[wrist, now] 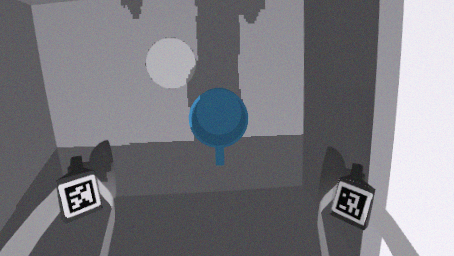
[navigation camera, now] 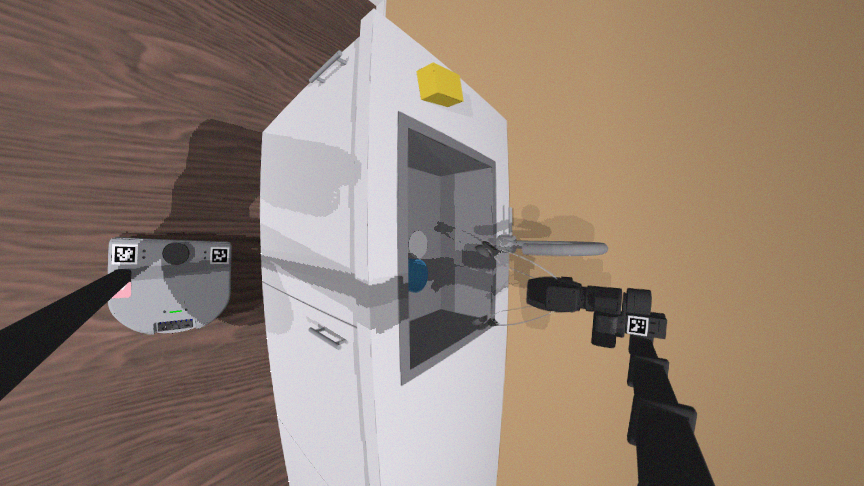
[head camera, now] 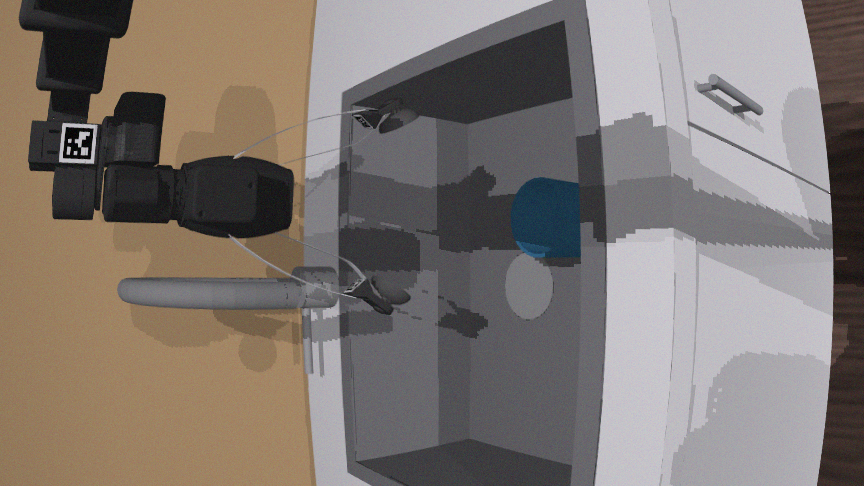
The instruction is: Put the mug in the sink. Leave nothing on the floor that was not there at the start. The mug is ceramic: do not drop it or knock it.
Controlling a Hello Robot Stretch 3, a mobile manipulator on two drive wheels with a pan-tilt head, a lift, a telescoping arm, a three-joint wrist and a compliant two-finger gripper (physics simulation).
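Places are measured from the robot's base along level axes (x back, y right, z up), in millimetres.
Where they show: gripper, fingertip midpoint: (wrist: 218,163) (navigation camera: 474,284) (head camera: 410,205); robot's base, origin of the base link: (navigation camera: 176,252).
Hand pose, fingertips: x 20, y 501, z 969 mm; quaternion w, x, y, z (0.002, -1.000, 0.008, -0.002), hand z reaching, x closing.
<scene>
Things, the pixels of their centre, and the offset from my fingertips. "pt": a spot on its surface instead. Level surfaces: height alone.
- blue mug, body centre: (head camera: 571,218) (wrist: 219,125) (navigation camera: 402,275) dx -1, dy -13, dz -218 mm
- faucet, surface spot: (head camera: 199,293) (navigation camera: 569,251) pt dx -83, dy +44, dz +192 mm
- yellow block, body centre: (navigation camera: 441,86) dx -434, dy -105, dz -36 mm
- white counter, its level: dz -58 mm
The blue mug (head camera: 546,217) (navigation camera: 416,275) (wrist: 218,115) stands upright on the bottom of the grey sink (head camera: 589,338) (navigation camera: 403,181) (wrist: 390,65), beside the pale round drain (head camera: 528,286) (navigation camera: 418,243) (wrist: 170,62). Its mouth faces up and its handle shows below it in the wrist view. The sink's near wall hides part of the mug in the head view. My gripper (head camera: 387,208) (navigation camera: 486,285) (wrist: 218,163) is open, with its fingers wide apart and nothing between them. It points down above the sink's wall-side edge, higher than the mug and apart from it.
The faucet (head camera: 199,293) (navigation camera: 561,248) rises beside my gripper, close to one finger in the head view. A yellow block (navigation camera: 439,83) stands on the white counter (head camera: 634,314) (navigation camera: 435,423) past the sink's end. My wheeled base (navigation camera: 193,290) is on the wooden floor before the cabinet.
</scene>
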